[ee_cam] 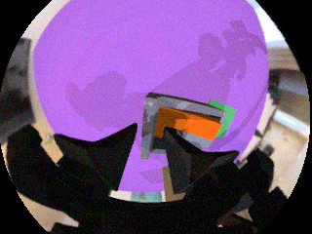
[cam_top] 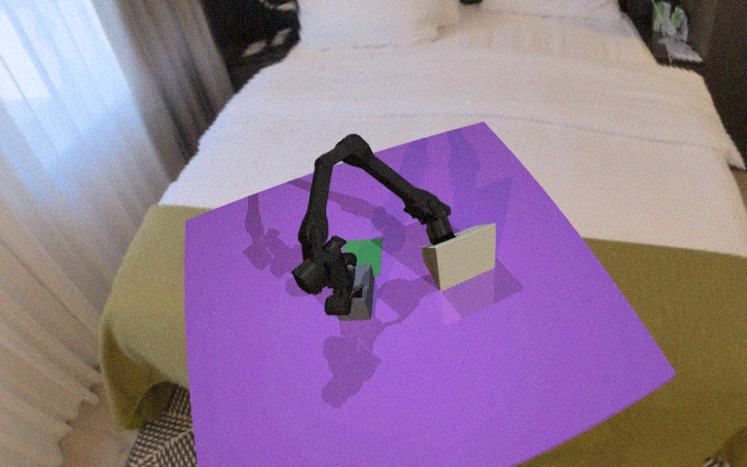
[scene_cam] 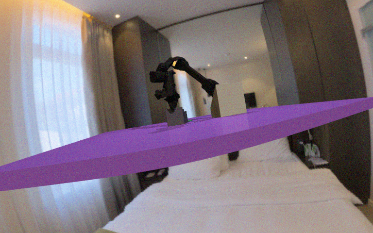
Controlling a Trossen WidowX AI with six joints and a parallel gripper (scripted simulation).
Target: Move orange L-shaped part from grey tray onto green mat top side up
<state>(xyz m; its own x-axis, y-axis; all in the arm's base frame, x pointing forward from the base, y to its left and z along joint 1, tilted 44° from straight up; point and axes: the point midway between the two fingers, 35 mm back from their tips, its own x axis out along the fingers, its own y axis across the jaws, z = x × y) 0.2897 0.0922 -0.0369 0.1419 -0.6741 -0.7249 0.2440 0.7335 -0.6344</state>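
My gripper tip is now 40 mm to the left of the orange L-shaped part, 30 mm above it and 20 mm past it. Round my gripper tip: green mat (210 mm to the right, 90 mm below, 60 mm behind).
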